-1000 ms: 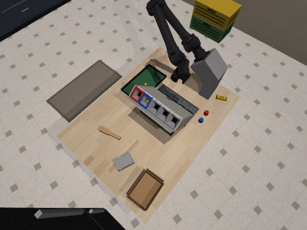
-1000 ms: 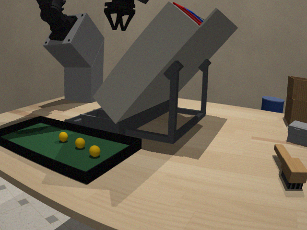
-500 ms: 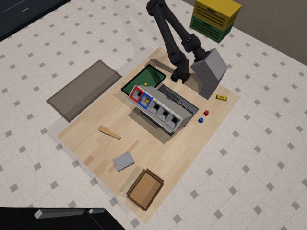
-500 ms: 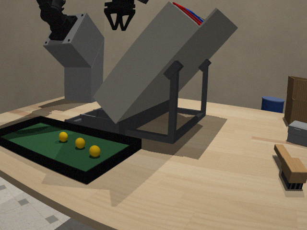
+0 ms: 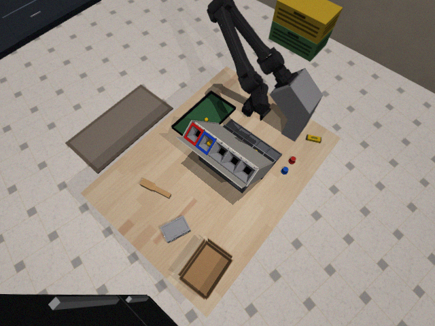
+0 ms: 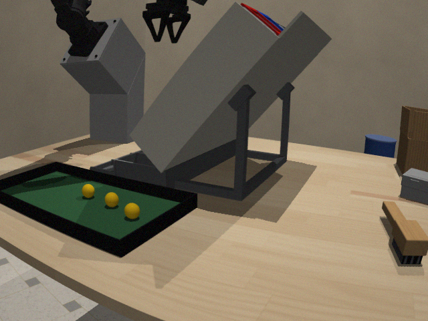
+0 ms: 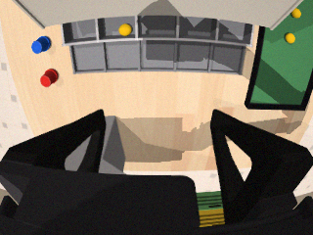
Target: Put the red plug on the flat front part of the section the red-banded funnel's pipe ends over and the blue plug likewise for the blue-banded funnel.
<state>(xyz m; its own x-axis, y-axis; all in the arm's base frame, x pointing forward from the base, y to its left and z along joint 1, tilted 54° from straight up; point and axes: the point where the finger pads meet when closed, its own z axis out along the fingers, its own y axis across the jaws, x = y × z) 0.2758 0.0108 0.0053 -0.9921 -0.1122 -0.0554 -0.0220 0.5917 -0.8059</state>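
Now: hand 30 mm short of the green marble tray, 330 mm to the left of it and 290 mm above it. The rest, counted from my hand: blue band: 300 mm ahead, 70 mm to the right, 20 mm above; then sloped grey cover: 150 mm ahead, 10 mm to the left, 90 mm below; then grey box: 650 mm ahead, 40 mm to the left, 280 mm below.
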